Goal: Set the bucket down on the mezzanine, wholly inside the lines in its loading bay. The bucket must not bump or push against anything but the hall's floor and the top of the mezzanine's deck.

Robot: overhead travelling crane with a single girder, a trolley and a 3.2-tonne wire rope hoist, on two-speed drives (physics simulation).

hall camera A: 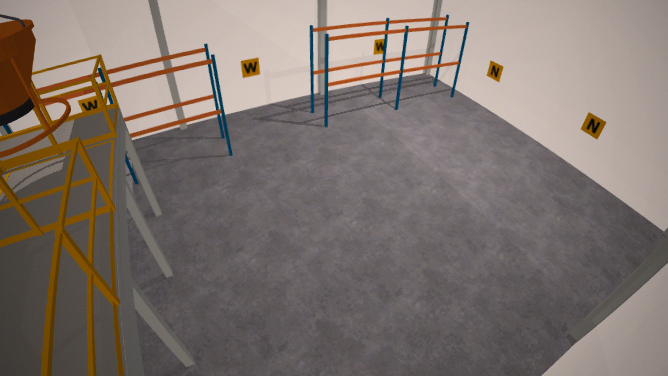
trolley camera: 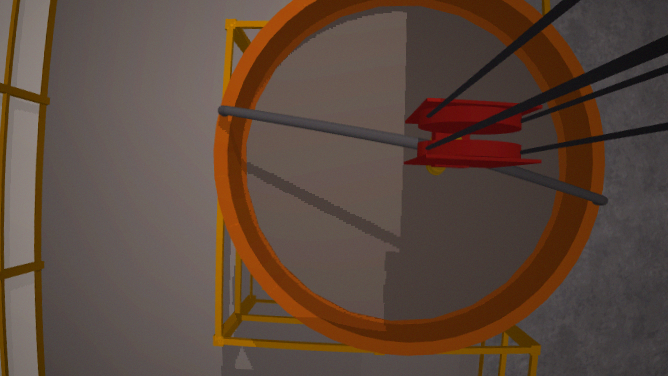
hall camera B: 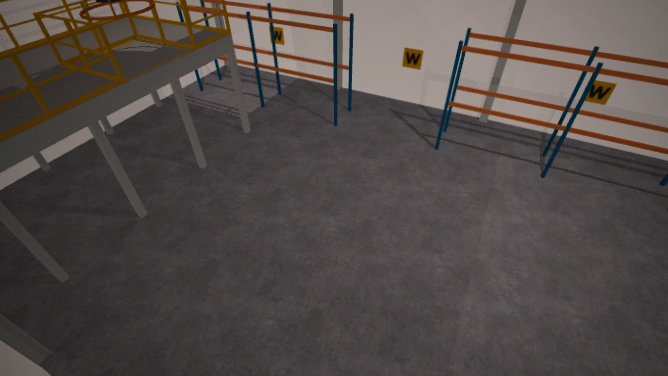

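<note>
The orange bucket (hall camera A: 12, 70) (trolley camera: 230, 200) hangs upright over the mezzanine deck (hall camera A: 20, 280) (hall camera B: 150, 80) (trolley camera: 135, 175). Its base ring (hall camera A: 69, 111) (hall camera B: 117, 17) is near railing-top height in hall camera B; the exact gap to the deck cannot be told. My gripper, the hook (trolley camera: 436, 170) under the red block, holds the bucket's grey bail. The bail runs slantwise across the rim. The yellow railing (hall camera A: 69, 185) (hall camera B: 111, 57) (trolley camera: 219, 280) shows partly behind the rim in the trolley view. The loading bay's lines cannot be made out; the bucket hides much of that area.
Blue and orange racks (hall camera A: 326, 80) (hall camera A: 222, 107) (hall camera B: 335, 75) (hall camera B: 570, 122) stand along the W wall. More yellow railing (trolley camera: 37, 200) runs along the left in the trolley view. The hall floor (trolley camera: 620, 280) lies beyond the deck's right edge there.
</note>
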